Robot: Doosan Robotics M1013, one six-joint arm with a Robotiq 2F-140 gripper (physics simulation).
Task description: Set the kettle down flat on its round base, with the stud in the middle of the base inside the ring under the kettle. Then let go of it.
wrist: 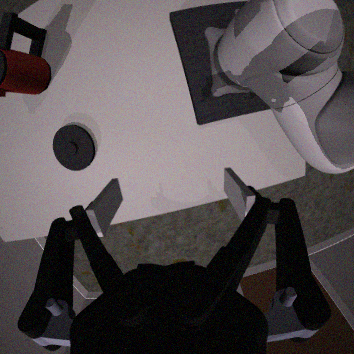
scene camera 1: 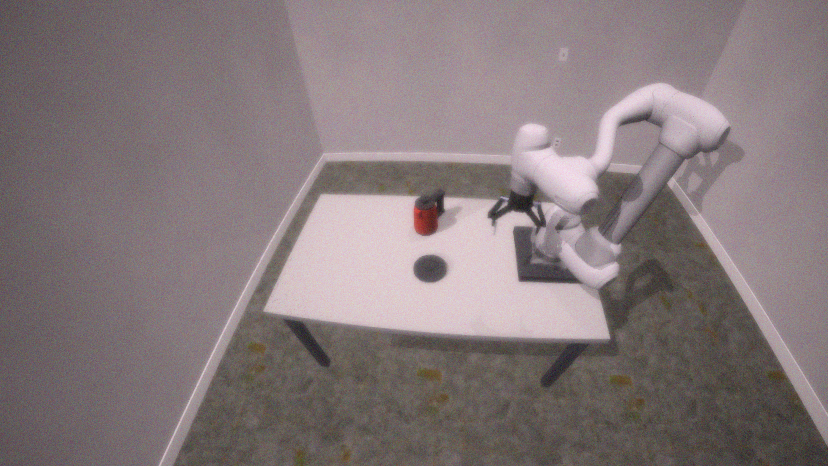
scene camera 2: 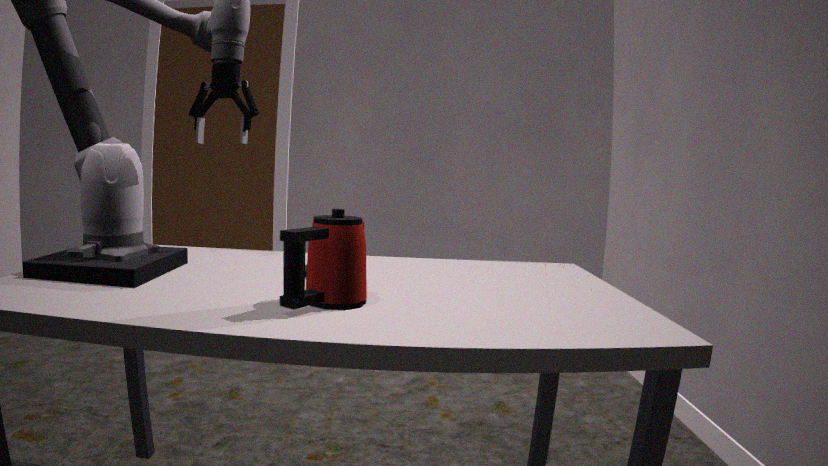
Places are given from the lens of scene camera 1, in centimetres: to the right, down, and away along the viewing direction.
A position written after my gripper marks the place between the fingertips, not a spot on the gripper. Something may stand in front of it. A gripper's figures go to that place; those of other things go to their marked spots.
my gripper [scene camera 1: 513, 235]: 36, 1, 108
red kettle [scene camera 1: 426, 213]: 6, -9, 145
round black base [scene camera 1: 429, 268]: 7, 16, 138
